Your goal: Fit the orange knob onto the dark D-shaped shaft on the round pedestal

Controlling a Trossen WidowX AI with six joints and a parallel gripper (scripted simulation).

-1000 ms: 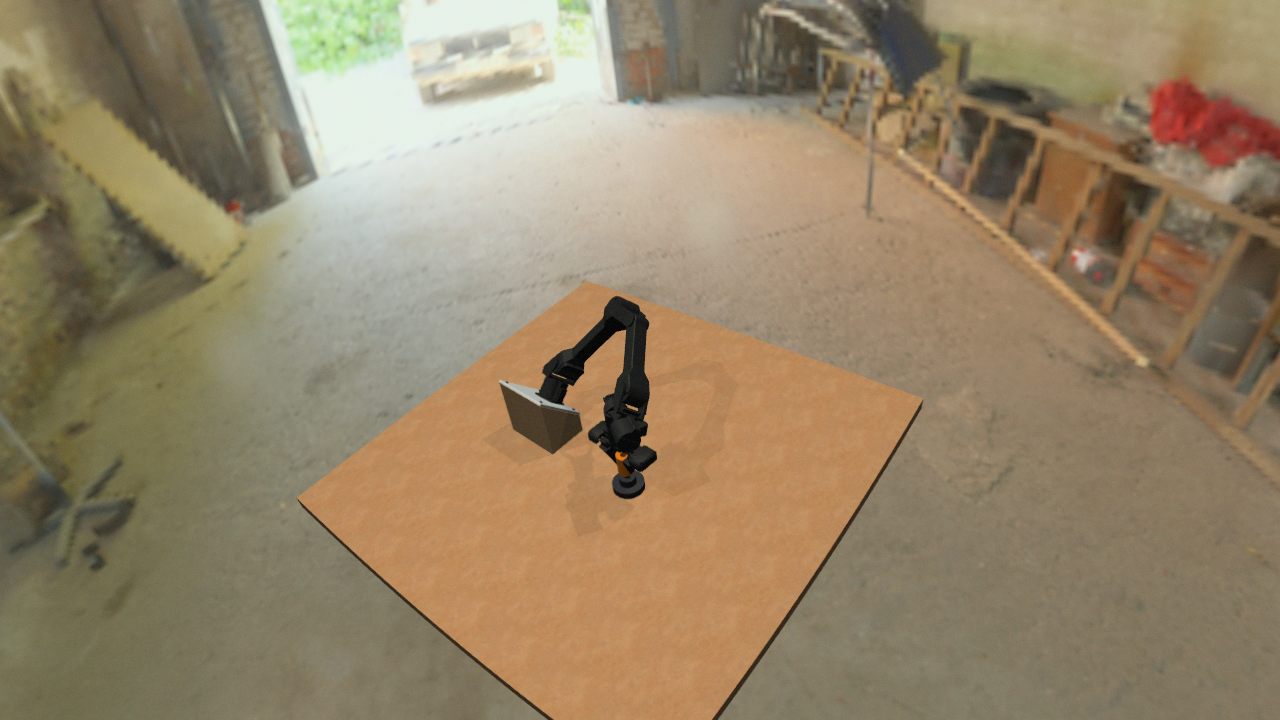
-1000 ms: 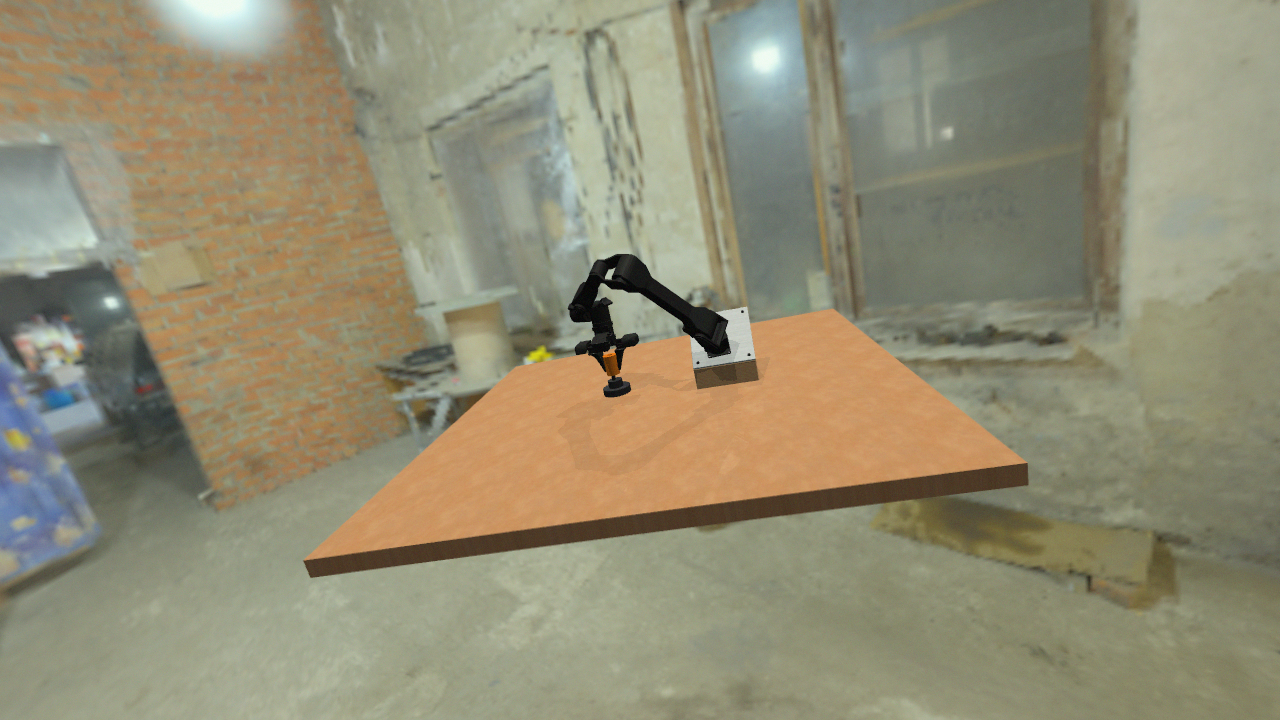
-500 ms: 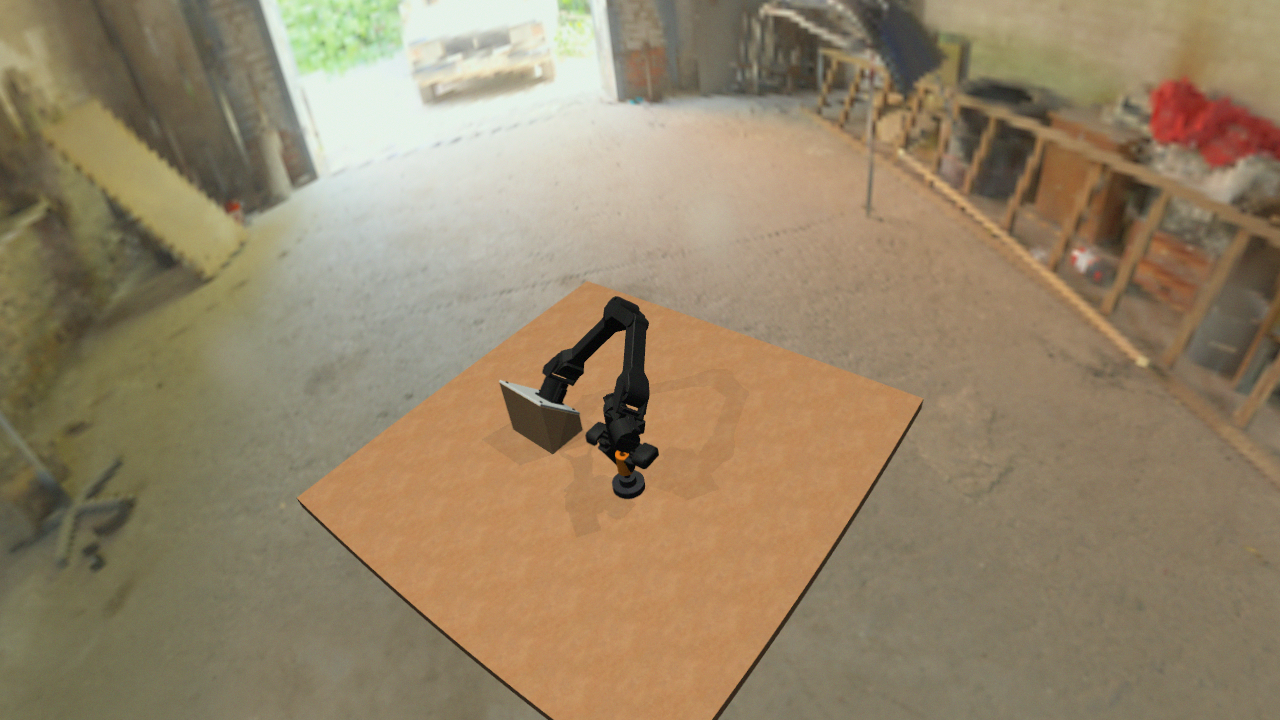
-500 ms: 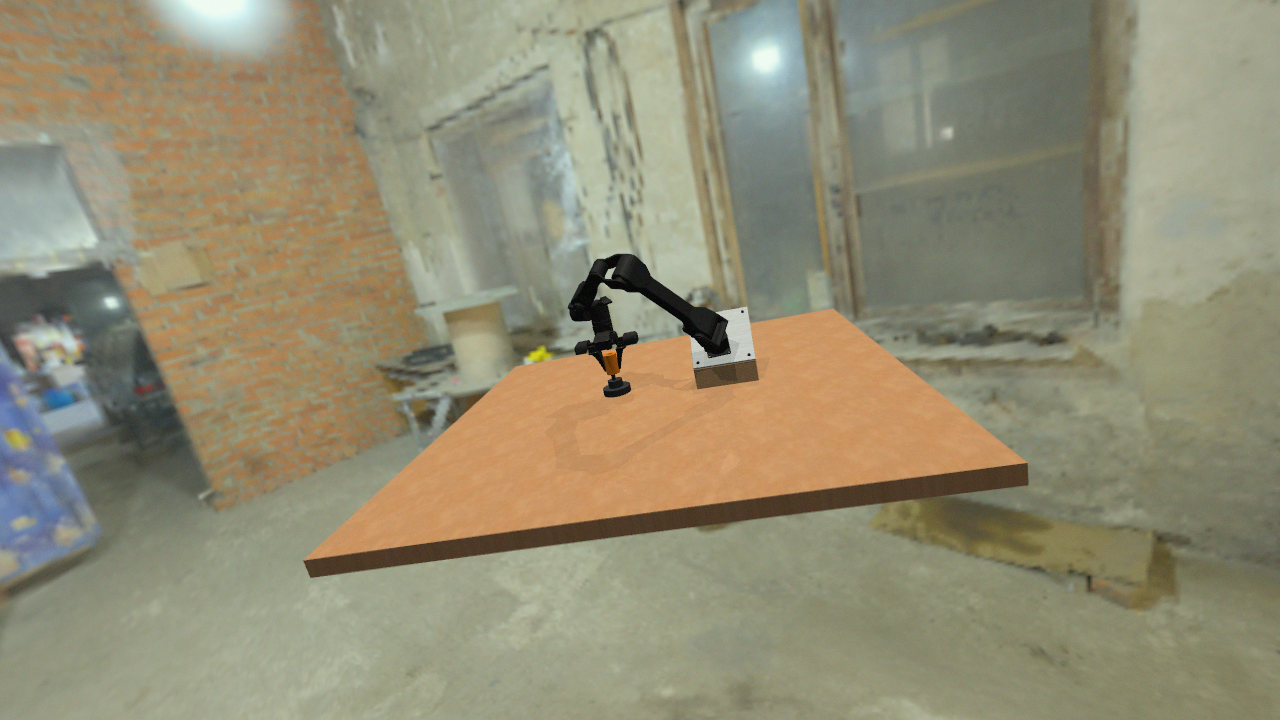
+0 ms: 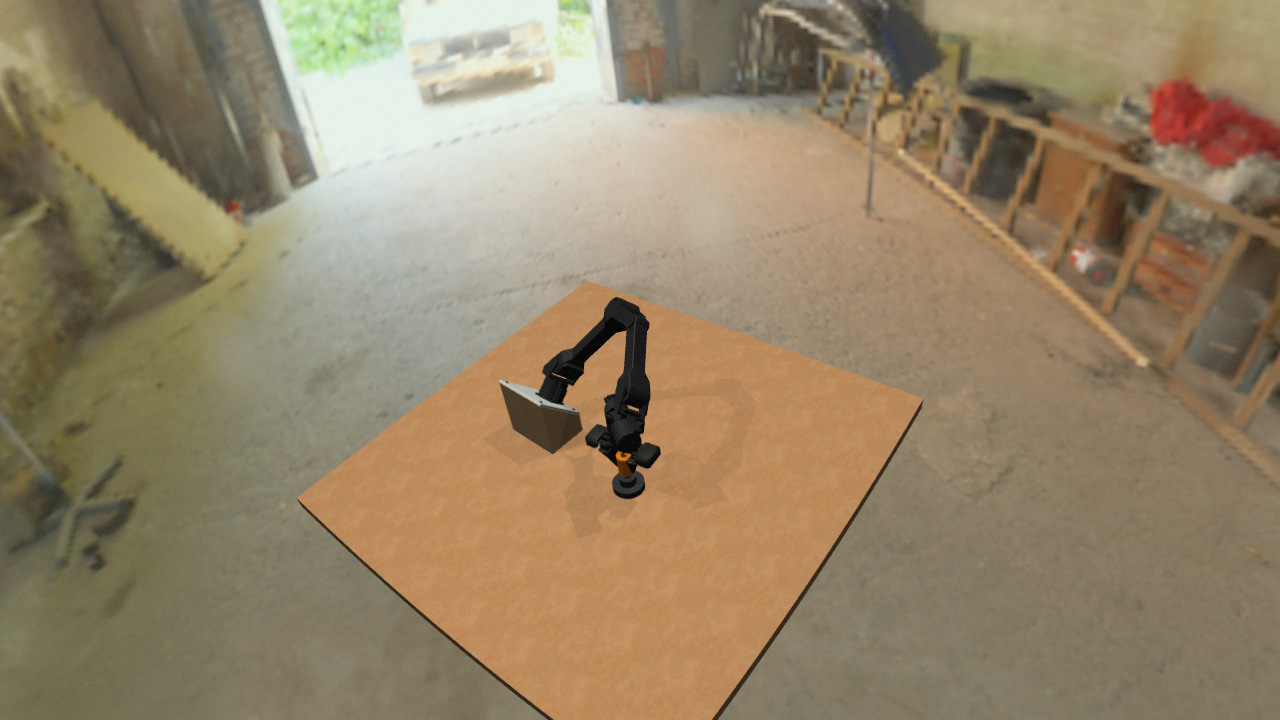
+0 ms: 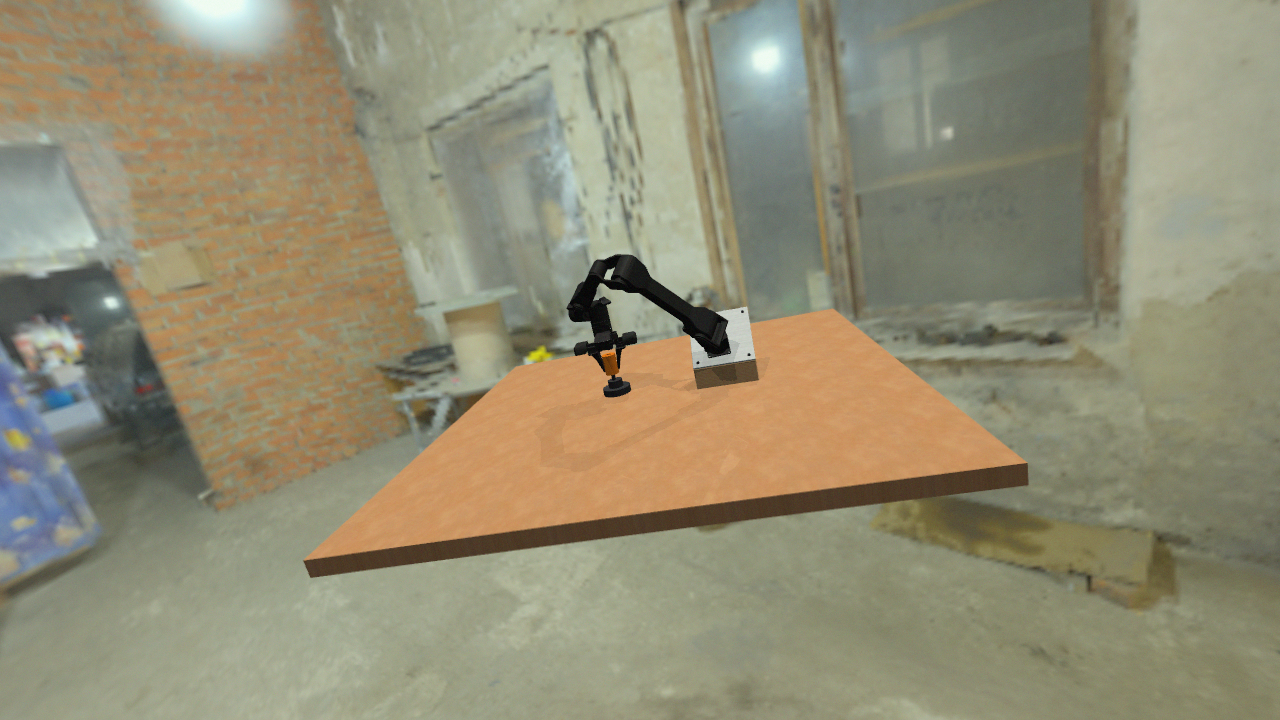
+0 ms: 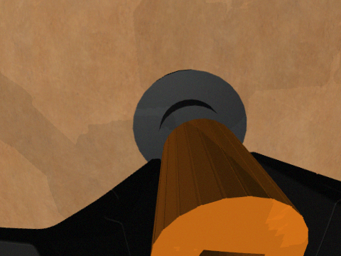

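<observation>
My gripper tip is now 20 mm below the orange knob. The rest, counted from my gripper tip: pedestal: 40 mm below.
</observation>
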